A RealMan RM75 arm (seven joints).
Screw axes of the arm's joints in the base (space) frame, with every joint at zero. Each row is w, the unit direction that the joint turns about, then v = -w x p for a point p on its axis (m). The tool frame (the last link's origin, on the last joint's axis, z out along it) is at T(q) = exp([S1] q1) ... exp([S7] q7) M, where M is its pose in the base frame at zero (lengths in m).
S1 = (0, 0, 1, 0, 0, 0)
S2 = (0, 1, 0, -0.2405, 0, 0)
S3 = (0, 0, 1, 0, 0, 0)
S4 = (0, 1, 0, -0.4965, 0, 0)
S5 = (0, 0, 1, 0, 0, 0)
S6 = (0, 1, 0, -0.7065, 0, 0)
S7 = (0, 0, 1, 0, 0, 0)
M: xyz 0 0 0.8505 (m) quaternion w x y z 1 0 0 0
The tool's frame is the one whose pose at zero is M.
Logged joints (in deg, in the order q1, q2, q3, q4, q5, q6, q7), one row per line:
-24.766, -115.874, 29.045, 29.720, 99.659, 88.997, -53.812
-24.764, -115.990, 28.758, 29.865, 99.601, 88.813, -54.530
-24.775, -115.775, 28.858, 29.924, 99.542, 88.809, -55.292
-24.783, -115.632, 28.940, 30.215, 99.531, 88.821, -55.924
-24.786, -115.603, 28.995, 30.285, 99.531, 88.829, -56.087
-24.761, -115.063, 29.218, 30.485, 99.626, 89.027, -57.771
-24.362, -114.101, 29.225, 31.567, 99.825, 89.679, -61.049
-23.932, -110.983, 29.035, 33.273, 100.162, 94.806, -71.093
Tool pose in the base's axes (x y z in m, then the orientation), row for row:
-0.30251, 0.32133, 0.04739, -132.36, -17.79, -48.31
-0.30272, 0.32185, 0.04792, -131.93, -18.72, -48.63
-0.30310, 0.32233, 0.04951, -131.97, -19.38, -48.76
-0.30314, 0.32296, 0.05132, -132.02, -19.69, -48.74
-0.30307, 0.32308, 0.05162, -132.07, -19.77, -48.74
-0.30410, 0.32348, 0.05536, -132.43, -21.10, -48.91
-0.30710, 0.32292, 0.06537, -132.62, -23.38, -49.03
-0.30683, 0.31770, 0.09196, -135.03, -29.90, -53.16
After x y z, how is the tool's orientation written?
As a rotation vector, in degrees.
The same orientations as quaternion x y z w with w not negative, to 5 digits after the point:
-0.88126, -0.11845, -0.32165, 0.32541
-0.87901, -0.12473, -0.32401, 0.32682
-0.87867, -0.12903, -0.32465, 0.32542
-0.87871, -0.13105, -0.32441, 0.32474
-0.87884, -0.13156, -0.32433, 0.32426
-0.87915, -0.14007, -0.32469, 0.31944
-0.87837, -0.15485, -0.32473, 0.31471
-0.87640, -0.19406, -0.34503, 0.27425

